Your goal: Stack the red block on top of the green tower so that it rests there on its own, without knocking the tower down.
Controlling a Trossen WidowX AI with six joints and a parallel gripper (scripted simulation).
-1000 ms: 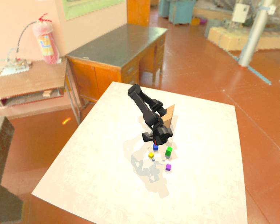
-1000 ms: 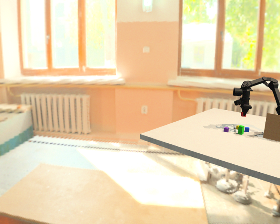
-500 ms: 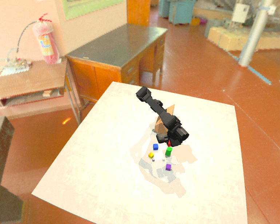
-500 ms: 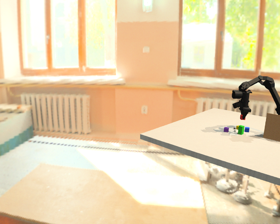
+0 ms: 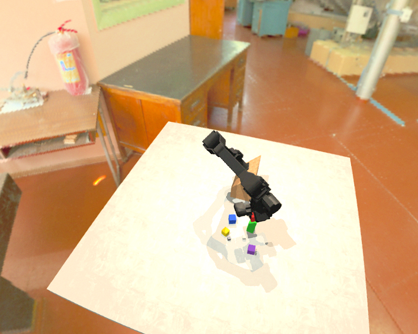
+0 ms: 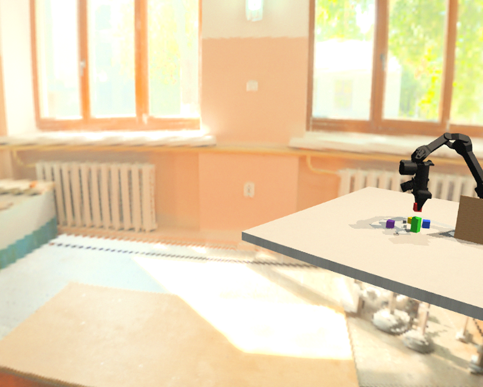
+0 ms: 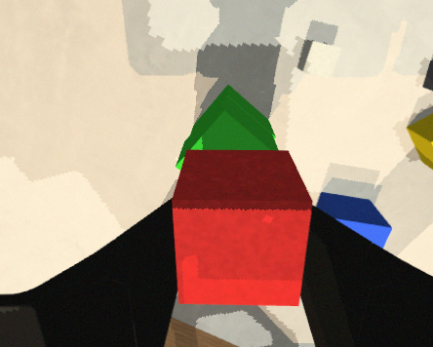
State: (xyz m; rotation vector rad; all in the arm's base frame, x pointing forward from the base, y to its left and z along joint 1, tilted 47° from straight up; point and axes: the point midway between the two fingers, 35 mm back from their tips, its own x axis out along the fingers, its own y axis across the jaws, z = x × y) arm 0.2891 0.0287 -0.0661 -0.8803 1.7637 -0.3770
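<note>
My gripper tip is 9 cm to the left of the blue block, 9 cm above it and 3 cm past it. Also, from my gripper tip: purple block 11 cm ahead, 9 cm below, 1 cm to the left; yellow block 12 cm to the right, 9 cm below, 4 cm ahead; red block 1 cm above.
</note>
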